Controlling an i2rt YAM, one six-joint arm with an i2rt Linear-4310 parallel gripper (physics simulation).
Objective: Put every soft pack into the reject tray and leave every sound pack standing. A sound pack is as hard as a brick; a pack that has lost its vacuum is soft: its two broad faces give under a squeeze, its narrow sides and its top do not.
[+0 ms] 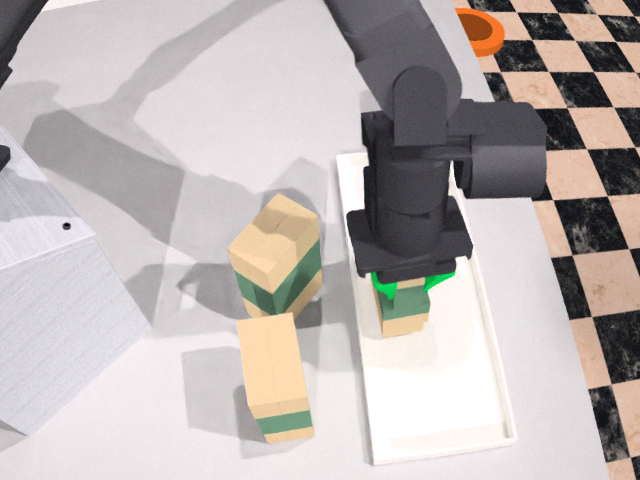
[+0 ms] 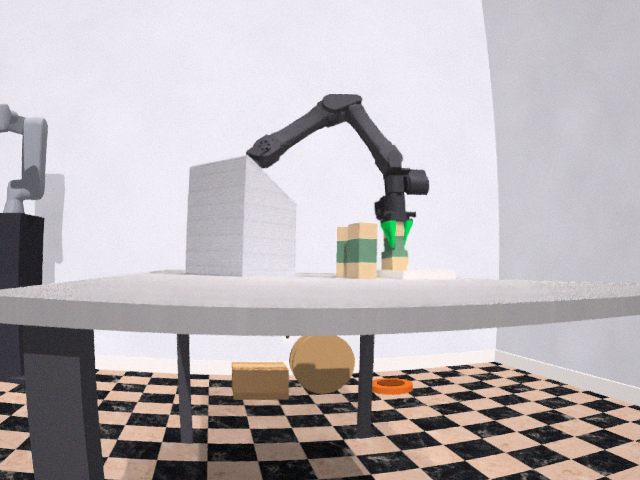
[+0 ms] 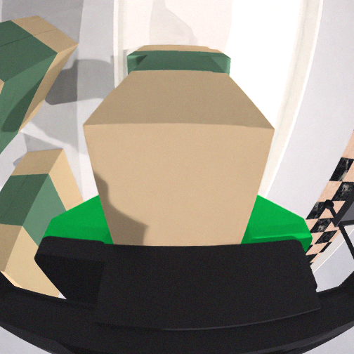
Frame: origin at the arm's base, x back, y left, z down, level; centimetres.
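Seen in the pictures: gripper, between the fingertips: (image 1: 404,291) (image 2: 397,248); arm's base, origin of its link: (image 2: 242,185).
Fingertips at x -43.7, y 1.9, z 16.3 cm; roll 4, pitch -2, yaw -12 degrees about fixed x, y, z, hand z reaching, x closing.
Pixels of each thing's top centre, then the offset from my fingertips to it. Level surfaces: height alone.
- tan pack with a green band, centre of its top: (image 1: 388,285) (image 2: 390,257) dx +1.6, dy +2.0, dz +2.5 cm
- white reject tray, centre of its top: (image 1: 419,281) (image 2: 401,270) dx -2.2, dy +4.8, dz +6.1 cm
- second pack, centre of its top: (image 1: 272,231) (image 2: 350,227) dx +13.1, dy +2.9, dz -5.7 cm
- third pack, centre of its top: (image 1: 270,357) (image 2: 362,224) dx +11.8, dy -10.0, dz -5.7 cm
- table, height of its surface: dz +8.3 cm
My gripper (image 1: 408,293) (image 2: 399,245) (image 3: 177,220) has green fingers, shut on a tan pack with a green band (image 1: 405,325) (image 2: 395,262) (image 3: 182,175). The held pack is upright inside the white reject tray (image 1: 429,403) (image 2: 434,274), its base at about tray floor level; contact is hard to tell. Its outline is stepped inward at the band. Left of the tray a second pack (image 1: 276,258) (image 2: 341,251) (image 3: 25,55) stands turned diagonally, with shadow on its top. A third pack (image 1: 273,356) (image 2: 361,250) (image 3: 25,200) stands in front of it, close by.
A large grey block (image 1: 67,310) (image 2: 217,222) stands left of the packs. The table (image 1: 155,423) (image 2: 310,294) has its right edge just beyond the tray. Under it on the floor are an orange ring (image 2: 379,389), a brown box (image 2: 260,384) and a round brown object (image 2: 323,356).
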